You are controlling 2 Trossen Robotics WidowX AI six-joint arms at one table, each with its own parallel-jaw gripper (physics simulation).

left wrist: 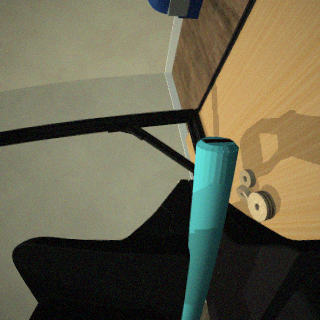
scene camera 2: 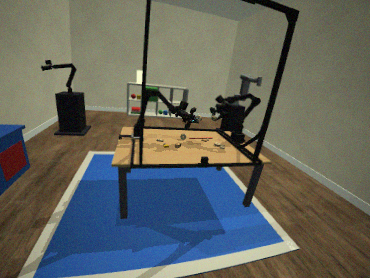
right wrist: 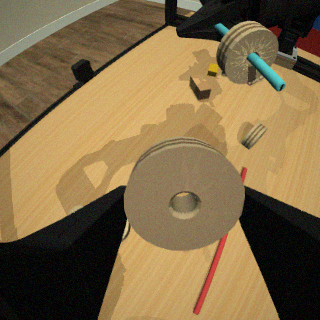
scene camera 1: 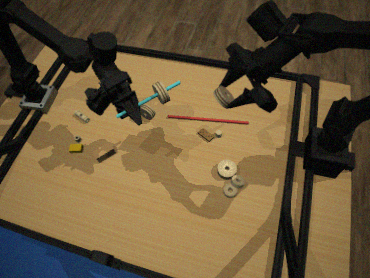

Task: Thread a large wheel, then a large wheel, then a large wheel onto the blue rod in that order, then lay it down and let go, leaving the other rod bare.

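Pixels of known places: left gripper, fingertip midpoint: (left wrist: 187, 186) (scene camera 2: 199, 123) (right wrist: 176, 32) (scene camera 1: 140, 124); right gripper, fingertip midpoint: (scene camera 2: 214, 118) (right wrist: 181, 193) (scene camera 1: 223, 98); left arm's base, link origin: (scene camera 2: 137, 135) (right wrist: 282, 47) (scene camera 1: 36, 95); right arm's base, link origin: (scene camera 2: 238, 132) (scene camera 1: 330, 144).
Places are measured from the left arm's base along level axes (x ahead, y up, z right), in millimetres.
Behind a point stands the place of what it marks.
Observation:
My left gripper (scene camera 1: 131, 107) is shut on the blue rod (scene camera 1: 172, 85) {z 64, x 534, y 197 mm} (left wrist: 212, 200) (right wrist: 267, 72) {z 61, x 540, y 196 mm} and holds it above the table. A large grooved wheel (scene camera 1: 161, 92) {z 101, x 516, y 211 mm} (right wrist: 240, 60) {z 87, x 524, y 189 mm} is on that rod, beyond the fingers. My right gripper (scene camera 1: 225, 96) {z 82, x 665, y 191 mm} (right wrist: 181, 193) {z 82, x 665, y 191 mm} is shut on another large wheel (right wrist: 160, 220) {z 85, x 684, y 195 mm}, held at its rim, off the rod, with its hole facing the right wrist camera. A third large wheel (scene camera 1: 227, 168) {z 165, x 698, y -28 mm} (left wrist: 258, 206) {z 169, x 702, y -25 mm} lies flat on the table. The red rod (scene camera 1: 207, 120) {z 4, x 616, y -30 mm} (right wrist: 216, 260) {z -3, x 665, y -27 mm} lies bare on the table.
Two small wheels (scene camera 1: 237, 181) {z 211, x 730, y -12 mm} (scene camera 1: 230, 190) {z 228, x 717, y -30 mm} lie beside the flat large wheel. A grooved wheel (scene camera 1: 146, 112) {z 27, x 422, y 9 mm} (right wrist: 254, 135) {z 16, x 435, y 12 mm} is below the blue rod. A domino (scene camera 1: 205, 134) {z 59, x 617, y -29 mm}, a white cylinder (scene camera 1: 218, 133) {z 55, x 658, y -19 mm}, a yellow block (scene camera 1: 75, 148) {z 173, x 218, y -22 mm} and a dark block (scene camera 1: 106, 155) {z 183, x 328, y -20 mm} lie about.

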